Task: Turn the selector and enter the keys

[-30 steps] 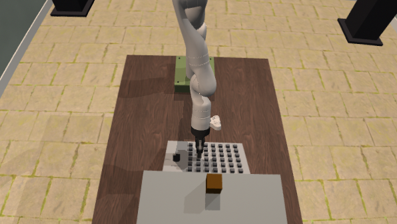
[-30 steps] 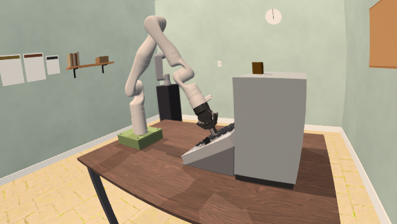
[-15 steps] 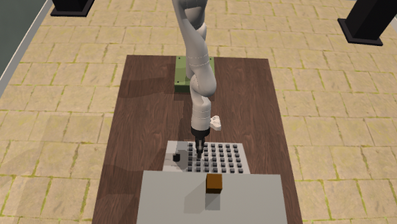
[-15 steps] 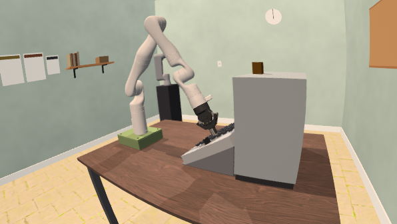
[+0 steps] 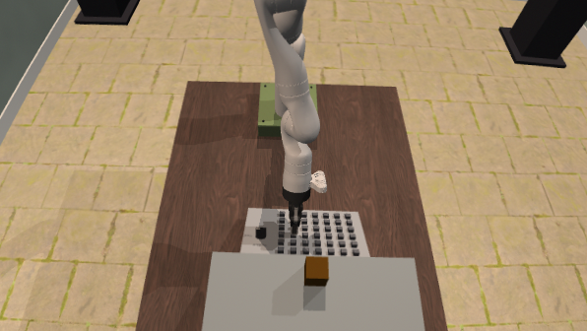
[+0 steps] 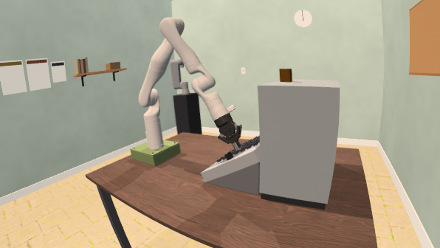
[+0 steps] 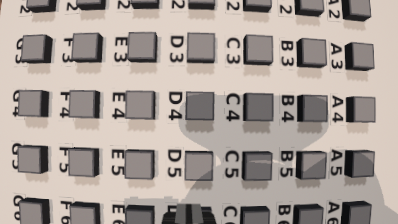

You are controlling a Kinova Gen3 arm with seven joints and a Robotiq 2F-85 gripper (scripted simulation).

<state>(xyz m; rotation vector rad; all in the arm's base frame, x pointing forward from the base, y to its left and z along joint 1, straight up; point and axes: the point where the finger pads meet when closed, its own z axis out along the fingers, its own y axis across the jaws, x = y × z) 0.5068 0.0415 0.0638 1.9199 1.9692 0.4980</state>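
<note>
Right now the D5 key is 1 cm ahead of my hand, 3 cm to the left of it and 2 cm below it. Also, from my hand: C5 key: 4 cm ahead, 3 cm to the left; key D7: 2 cm ahead, 4 cm to the right, 2 cm below; E5 key: 2 cm behind, 3 cm to the left, 3 cm below.
</note>
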